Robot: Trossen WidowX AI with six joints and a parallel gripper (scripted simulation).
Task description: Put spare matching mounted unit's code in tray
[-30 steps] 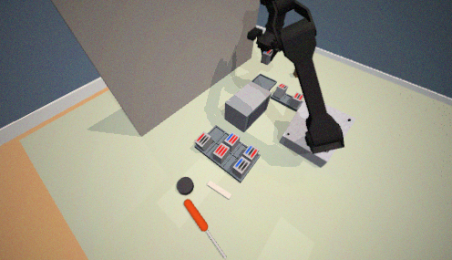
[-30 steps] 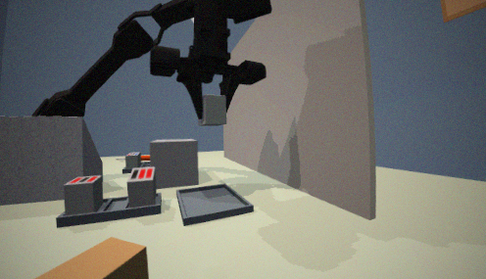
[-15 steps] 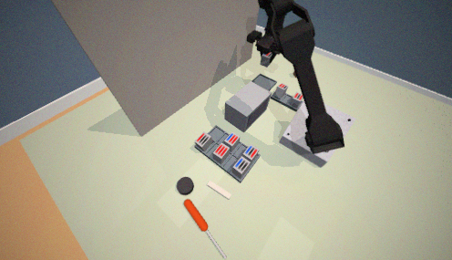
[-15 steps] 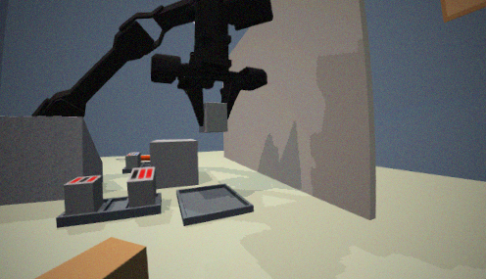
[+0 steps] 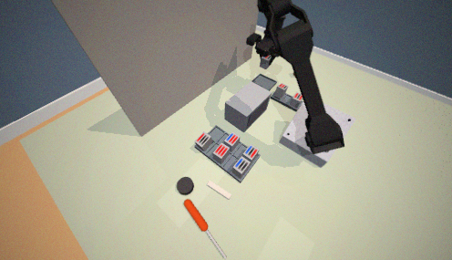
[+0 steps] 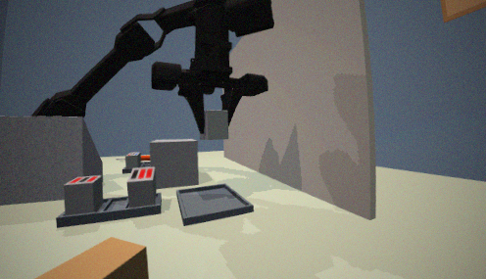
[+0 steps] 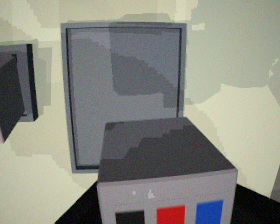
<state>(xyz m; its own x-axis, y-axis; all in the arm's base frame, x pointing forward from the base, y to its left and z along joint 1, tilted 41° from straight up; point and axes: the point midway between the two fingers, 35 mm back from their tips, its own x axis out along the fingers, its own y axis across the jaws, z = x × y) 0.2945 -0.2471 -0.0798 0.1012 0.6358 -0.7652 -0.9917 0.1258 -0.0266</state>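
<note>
My gripper tip is 11 cm above the shallow tray, 1 cm to the right of it and 1 cm past it. From my gripper tip the other things lie so: spare block (2 cm above); then rack (14 cm behind, 11 cm below, 4 cm to the left); then mounted unit (22 cm to the left, 6 cm below, 2 cm behind).
</note>
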